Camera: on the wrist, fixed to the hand. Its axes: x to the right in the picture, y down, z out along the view.
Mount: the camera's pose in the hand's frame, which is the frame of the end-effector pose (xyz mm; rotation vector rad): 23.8 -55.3 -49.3 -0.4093 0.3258 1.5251
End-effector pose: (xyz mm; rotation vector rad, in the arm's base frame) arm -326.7 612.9 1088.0 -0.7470 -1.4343 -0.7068
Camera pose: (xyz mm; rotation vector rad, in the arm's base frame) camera -341.3 540.8 1113.4 -1.6282 -0.1392 0.1276
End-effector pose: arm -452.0 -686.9 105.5 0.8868 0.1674 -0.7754
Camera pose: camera -463.3 -684.0 28.6 0.5082 -0.0891 0.8061
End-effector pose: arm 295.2 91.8 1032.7 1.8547 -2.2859 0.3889
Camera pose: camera 342.7 74.2 1091.7 -0.3572 -2.7087 0.2782
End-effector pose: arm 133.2 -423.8 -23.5 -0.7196 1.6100 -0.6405
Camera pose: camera 87.5 -477.3 9.7 0.4721 2.0540 0.7321
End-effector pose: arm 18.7 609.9 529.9 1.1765 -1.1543 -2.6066
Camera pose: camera 47.8 611.6 457.7 0.2796 -0.7962 -1.2774
